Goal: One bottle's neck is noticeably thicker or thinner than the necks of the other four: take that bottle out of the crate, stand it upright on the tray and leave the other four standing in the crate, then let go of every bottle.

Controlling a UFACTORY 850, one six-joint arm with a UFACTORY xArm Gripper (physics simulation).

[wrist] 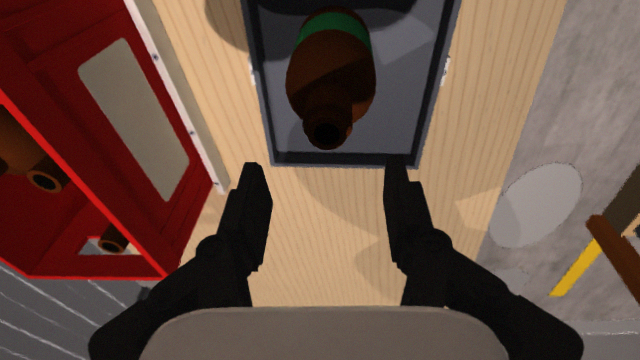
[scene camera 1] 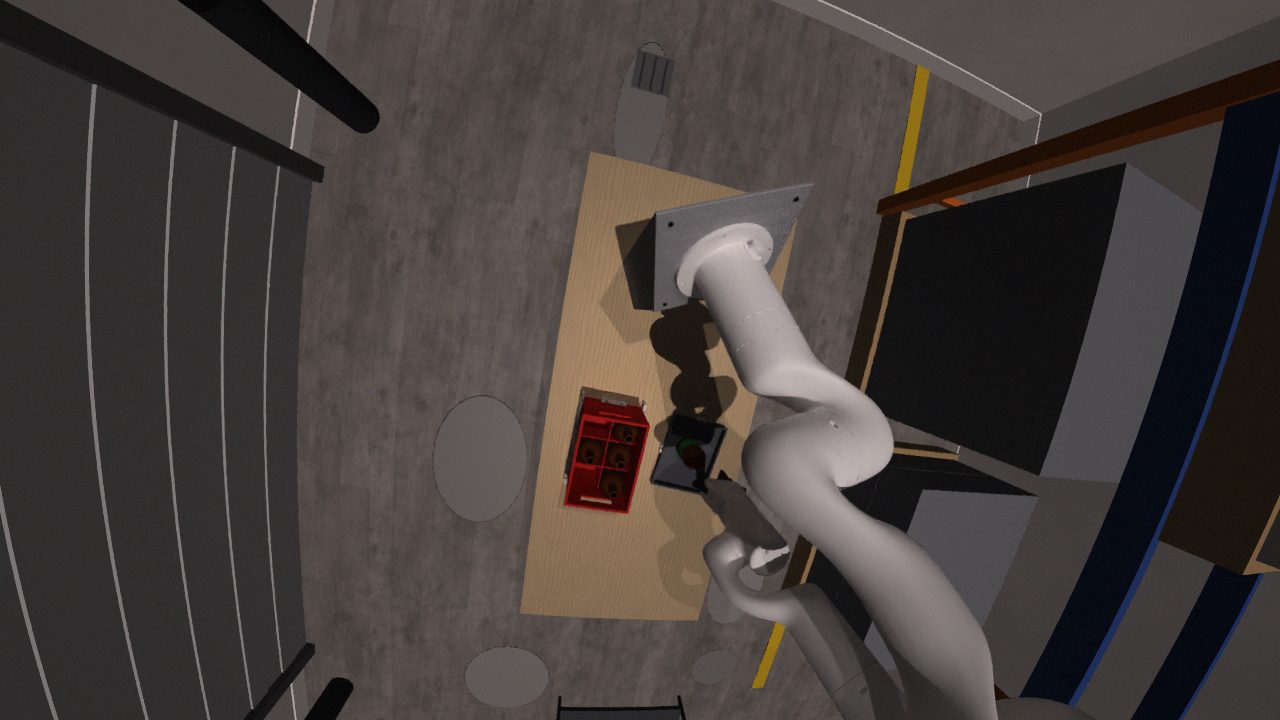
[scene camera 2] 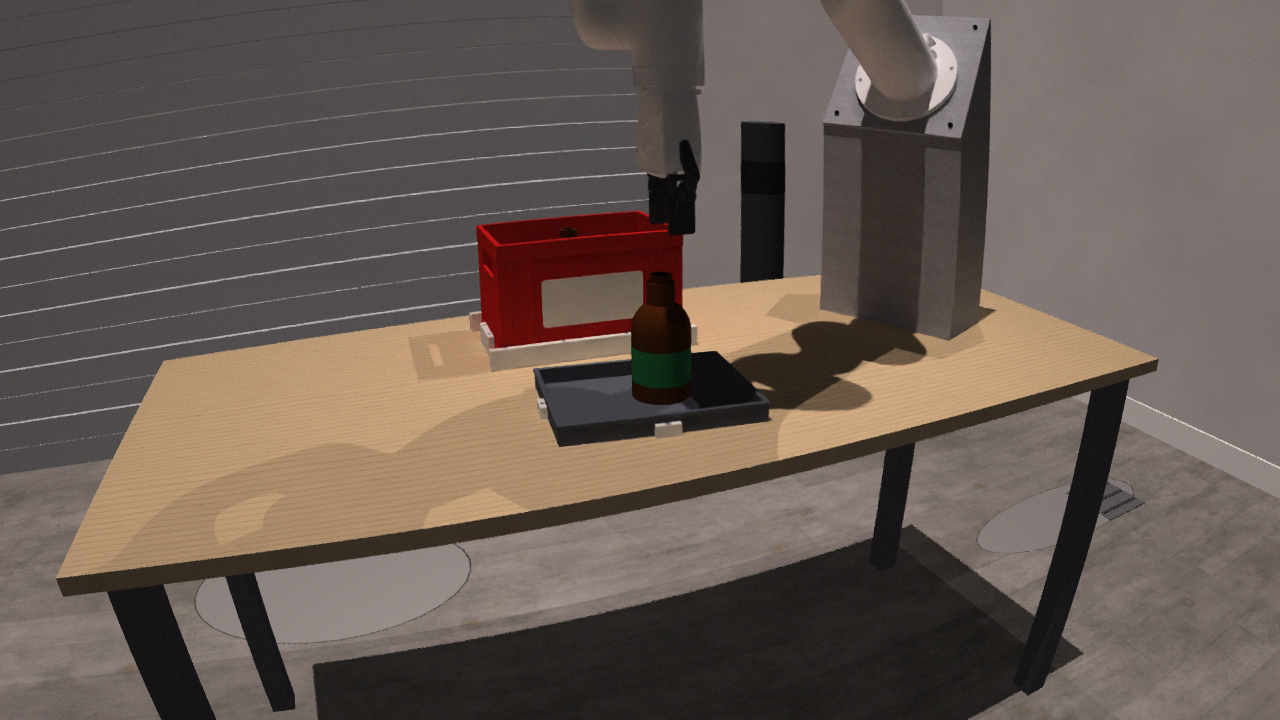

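A brown bottle with a green label (scene camera 1: pixel 691 453) (scene camera 2: pixel 661 358) (wrist: pixel 330 75) stands upright on the dark tray (scene camera 1: pixel 671 465) (scene camera 2: pixel 581 407) (wrist: pixel 402 100). My gripper (scene camera 1: pixel 711 481) (scene camera 2: pixel 671 229) (wrist: pixel 324 179) is open and empty. It hangs above the bottle's mouth in the second scene view, clear of the bottle. The red crate (scene camera 1: pixel 639 461) (scene camera 2: pixel 514 295) (wrist: pixel 50 85) stands beside the tray. Several brown bottles stand in its compartments, such as one bottle (scene camera 1: pixel 612 486) near its end; one bottle mouth (scene camera 2: pixel 568 232) shows above the rim. Crate walls hide most of their bodies.
White holders (scene camera 2: pixel 572 348) line the crate's foot, and small white clips (scene camera 2: pixel 667 428) sit at the tray's edge. The wooden table (scene camera 1: pixel 572 573) (scene camera 2: pixel 358 429) carries the arm's grey pedestal (scene camera 1: pixel 666 268) (scene camera 2: pixel 895 223). Shelving with dark boxes (scene camera 1: pixel 1002 331) stands beside the table.
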